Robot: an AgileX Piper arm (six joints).
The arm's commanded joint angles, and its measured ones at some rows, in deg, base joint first. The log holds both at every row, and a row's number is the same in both.
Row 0, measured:
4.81, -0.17, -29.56, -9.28, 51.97, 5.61
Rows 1 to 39, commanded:
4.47, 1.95, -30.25, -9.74, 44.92, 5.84
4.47, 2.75, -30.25, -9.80, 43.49, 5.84
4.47, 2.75, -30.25, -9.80, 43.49, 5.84
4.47, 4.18, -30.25, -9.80, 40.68, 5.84
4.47, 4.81, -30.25, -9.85, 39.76, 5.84
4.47, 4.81, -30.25, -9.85, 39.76, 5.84
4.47, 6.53, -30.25, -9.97, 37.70, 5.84
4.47, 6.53, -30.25, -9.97, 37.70, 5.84
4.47, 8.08, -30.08, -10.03, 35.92, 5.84
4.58, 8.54, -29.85, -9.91, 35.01, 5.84
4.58, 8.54, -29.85, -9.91, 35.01, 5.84
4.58, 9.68, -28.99, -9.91, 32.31, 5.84
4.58, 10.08, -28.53, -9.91, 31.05, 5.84
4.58, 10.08, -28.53, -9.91, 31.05, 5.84
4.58, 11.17, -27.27, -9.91, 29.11, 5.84
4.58, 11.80, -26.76, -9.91, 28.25, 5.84
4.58, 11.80, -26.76, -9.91, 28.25, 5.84
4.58, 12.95, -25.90, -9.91, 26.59, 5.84
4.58, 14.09, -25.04, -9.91, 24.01, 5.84
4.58, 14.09, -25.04, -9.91, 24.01, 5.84
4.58, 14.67, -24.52, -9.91, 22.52, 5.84
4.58, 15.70, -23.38, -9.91, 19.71, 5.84
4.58, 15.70, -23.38, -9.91, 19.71, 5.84
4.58, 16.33, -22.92, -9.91, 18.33, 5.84
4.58, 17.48, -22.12, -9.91, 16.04, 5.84
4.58, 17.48, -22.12, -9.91, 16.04, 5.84
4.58, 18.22, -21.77, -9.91, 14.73, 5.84
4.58, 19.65, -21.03, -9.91, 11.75, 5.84
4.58, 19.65, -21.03, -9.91, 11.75, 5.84
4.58, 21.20, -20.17, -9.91, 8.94, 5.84
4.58, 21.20, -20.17, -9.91, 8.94, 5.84
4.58, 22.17, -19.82, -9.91, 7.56, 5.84
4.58, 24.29, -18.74, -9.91, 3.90, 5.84
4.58, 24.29, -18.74, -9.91, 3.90, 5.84
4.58, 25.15, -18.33, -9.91, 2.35, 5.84
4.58, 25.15, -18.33, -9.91, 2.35, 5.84
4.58, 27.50, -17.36, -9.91, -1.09, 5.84
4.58, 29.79, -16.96, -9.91, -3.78, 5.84
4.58, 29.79, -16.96, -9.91, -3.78, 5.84
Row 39, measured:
4.81, 27.16, -17.59, -9.40, 1.38, 5.61
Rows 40 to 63, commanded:
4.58, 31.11, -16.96, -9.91, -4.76, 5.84
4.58, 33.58, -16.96, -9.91, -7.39, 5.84
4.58, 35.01, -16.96, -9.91, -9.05, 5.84
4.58, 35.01, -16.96, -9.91, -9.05, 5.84
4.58, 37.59, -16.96, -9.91, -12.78, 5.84
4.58, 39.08, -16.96, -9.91, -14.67, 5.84
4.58, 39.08, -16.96, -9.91, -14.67, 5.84
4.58, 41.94, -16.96, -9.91, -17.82, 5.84
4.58, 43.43, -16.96, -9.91, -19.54, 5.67
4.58, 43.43, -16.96, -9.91, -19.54, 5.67
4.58, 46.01, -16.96, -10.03, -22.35, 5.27
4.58, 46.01, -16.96, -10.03, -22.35, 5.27
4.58, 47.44, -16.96, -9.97, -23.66, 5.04
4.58, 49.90, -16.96, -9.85, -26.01, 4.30
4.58, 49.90, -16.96, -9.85, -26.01, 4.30
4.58, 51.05, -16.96, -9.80, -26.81, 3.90
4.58, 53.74, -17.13, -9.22, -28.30, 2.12
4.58, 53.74, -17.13, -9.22, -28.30, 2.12
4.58, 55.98, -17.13, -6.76, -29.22, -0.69
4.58, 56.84, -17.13, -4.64, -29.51, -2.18
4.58, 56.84, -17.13, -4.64, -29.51, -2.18
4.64, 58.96, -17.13, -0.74, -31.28, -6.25
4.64, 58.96, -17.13, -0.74, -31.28, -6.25
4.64, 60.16, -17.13, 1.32, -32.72, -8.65
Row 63, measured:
4.81, 57.98, -17.07, -3.67, -29.16, -2.69
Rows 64 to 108, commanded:
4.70, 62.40, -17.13, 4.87, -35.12, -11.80
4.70, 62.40, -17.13, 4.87, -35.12, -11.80
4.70, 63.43, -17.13, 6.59, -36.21, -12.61
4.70, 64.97, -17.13, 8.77, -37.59, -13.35
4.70, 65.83, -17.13, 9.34, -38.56, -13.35
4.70, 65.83, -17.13, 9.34, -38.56, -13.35
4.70, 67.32, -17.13, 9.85, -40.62, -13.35
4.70, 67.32, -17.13, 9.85, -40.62, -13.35
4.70, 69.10, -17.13, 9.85, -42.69, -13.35
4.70, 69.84, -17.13, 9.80, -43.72, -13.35
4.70, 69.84, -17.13, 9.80, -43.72, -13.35
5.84, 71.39, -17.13, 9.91, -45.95, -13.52
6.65, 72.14, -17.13, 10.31, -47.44, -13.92
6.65, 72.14, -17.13, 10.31, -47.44, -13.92
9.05, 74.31, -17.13, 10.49, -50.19, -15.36
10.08, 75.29, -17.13, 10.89, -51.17, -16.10
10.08, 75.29, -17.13, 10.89, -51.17, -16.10
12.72, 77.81, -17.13, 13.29, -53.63, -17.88
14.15, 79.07, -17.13, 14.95, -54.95, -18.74
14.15, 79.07, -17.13, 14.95, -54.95, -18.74
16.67, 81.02, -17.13, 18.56, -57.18, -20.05
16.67, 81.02, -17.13, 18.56, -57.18, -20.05
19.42, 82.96, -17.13, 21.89, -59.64, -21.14
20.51, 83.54, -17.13, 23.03, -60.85, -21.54
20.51, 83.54, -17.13, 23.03, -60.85, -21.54
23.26, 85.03, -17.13, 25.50, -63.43, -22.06
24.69, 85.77, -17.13, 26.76, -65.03, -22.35
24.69, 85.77, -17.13, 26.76, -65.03, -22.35
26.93, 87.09, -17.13, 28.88, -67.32, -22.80
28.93, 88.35, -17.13, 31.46, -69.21, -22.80
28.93, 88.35, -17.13, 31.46, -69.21, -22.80
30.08, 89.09, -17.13, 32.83, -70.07, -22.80
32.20, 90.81, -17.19, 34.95, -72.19, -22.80
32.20, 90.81, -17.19, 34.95, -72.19, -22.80
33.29, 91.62, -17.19, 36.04, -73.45, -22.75
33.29, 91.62, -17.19, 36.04, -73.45, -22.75
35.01, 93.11, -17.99, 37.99, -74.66, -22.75
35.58, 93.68, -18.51, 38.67, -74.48, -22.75
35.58, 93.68, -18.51, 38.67, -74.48, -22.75
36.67, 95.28, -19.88, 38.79, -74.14, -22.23
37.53, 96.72, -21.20, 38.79, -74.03, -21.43
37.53, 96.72, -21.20, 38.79, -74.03, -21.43
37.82, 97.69, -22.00, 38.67, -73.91, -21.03
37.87, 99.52, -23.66, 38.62, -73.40, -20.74
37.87, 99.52, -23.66, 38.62, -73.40, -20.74
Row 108, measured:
37.47, 97.69, -21.49, 38.73, -68.81, -21.31
